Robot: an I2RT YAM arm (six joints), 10 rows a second.
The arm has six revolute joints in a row. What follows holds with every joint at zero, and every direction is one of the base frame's.
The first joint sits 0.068 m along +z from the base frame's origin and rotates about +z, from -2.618 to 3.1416 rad.
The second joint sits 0.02 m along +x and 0.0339 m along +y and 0.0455 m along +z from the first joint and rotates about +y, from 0 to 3.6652 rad.
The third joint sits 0.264 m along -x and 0.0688 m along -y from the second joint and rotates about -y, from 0 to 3.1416 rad.
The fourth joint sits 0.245 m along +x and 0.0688 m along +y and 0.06 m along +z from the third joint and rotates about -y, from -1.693 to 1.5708 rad.
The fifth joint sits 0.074 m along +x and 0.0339 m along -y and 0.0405 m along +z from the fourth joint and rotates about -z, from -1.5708 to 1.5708 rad.
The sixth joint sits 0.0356 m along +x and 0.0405 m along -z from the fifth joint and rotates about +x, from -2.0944 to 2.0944 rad.
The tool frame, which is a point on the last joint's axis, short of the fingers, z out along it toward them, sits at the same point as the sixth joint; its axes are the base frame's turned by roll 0, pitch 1.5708 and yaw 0 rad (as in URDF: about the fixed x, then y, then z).
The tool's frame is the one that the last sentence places.
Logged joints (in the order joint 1, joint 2, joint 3, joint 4, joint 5, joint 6), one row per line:
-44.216 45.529 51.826 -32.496 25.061 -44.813
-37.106 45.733 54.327 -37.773 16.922 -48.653
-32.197 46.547 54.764 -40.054 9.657 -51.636
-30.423 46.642 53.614 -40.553 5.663 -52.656
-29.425 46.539 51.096 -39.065 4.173 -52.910
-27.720 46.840 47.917 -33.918 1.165 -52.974
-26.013 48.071 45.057 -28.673 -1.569 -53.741
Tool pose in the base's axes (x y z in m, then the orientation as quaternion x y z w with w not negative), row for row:
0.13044 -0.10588 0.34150 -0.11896 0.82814 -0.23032 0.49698
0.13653 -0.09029 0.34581 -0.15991 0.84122 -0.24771 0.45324
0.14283 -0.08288 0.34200 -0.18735 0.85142 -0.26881 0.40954
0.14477 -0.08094 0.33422 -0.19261 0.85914 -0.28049 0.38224
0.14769 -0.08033 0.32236 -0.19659 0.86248 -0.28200 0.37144
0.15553 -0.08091 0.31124 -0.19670 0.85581 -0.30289 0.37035
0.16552 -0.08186 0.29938 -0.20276 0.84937 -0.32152 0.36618
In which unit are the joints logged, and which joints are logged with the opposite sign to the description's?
The joints are logged in degrees. Opposite sign: joint 5.
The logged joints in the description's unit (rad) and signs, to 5 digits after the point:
-0.77171 0.79463 0.90453 -0.56716 -0.43740 -0.78213
-0.64762 0.79819 0.94819 -0.65926 -0.29534 -0.84916
-0.56194 0.81240 0.95581 -0.69907 -0.16855 -0.90122
-0.53098 0.81406 0.93574 -0.70778 -0.09884 -0.91902
-0.51356 0.81226 0.89179 -0.68181 -0.07283 -0.92345
-0.48381 0.81751 0.83631 -0.59198 -0.02033 -0.92457
-0.45401 0.83900 0.78639 -0.50044 0.02738 -0.93796

